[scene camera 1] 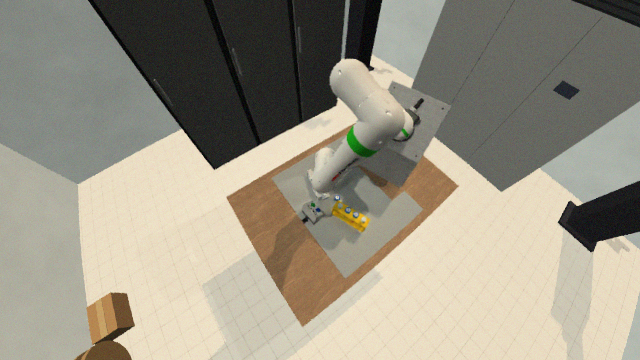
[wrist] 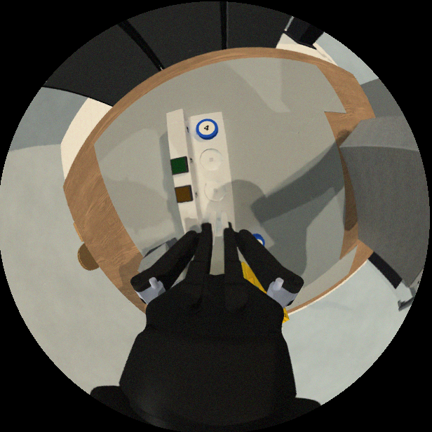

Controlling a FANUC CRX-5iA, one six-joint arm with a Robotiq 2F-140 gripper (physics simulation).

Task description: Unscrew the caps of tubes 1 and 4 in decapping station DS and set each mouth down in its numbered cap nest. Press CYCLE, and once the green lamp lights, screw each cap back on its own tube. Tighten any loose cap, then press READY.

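Note:
My gripper is slightly open, with a narrow gap between its fingertips, at the near end of the white nest strip. A pale, clear nest shows between the tips, with no blue cap there. Cap 4, blue-rimmed, sits in the far nest; two clear nests beside it hold no cap. Another blue-rimmed cap is by the end of the yellow rack, partly behind the right finger. The rack's end tubes look pale; two middle ones are blue-capped.
A green lamp and a brown-amber lamp look dark. The grey button box carries a green button and a blue button. The arm covers the strip in the scene view. A grey pedestal stands behind.

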